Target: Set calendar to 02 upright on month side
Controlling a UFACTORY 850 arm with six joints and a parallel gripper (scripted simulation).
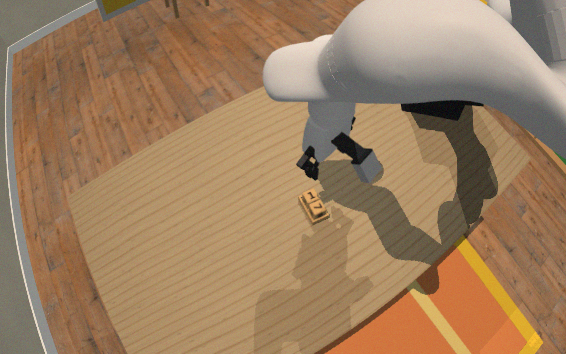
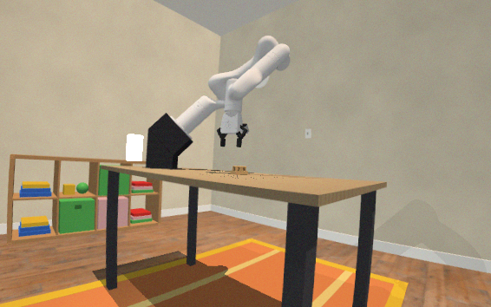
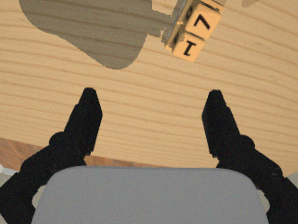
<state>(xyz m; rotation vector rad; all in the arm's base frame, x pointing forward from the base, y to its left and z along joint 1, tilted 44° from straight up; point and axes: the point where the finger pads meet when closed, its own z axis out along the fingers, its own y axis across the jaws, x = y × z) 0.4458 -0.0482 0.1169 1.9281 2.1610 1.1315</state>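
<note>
The wooden cube lies 40 mm ahead of my hand, 10 mm to the left of it and 110 mm below it. From my hand the other things lie so: wooden calendar tray 40 mm ahead, 30 mm to the left, 130 mm below.
</note>
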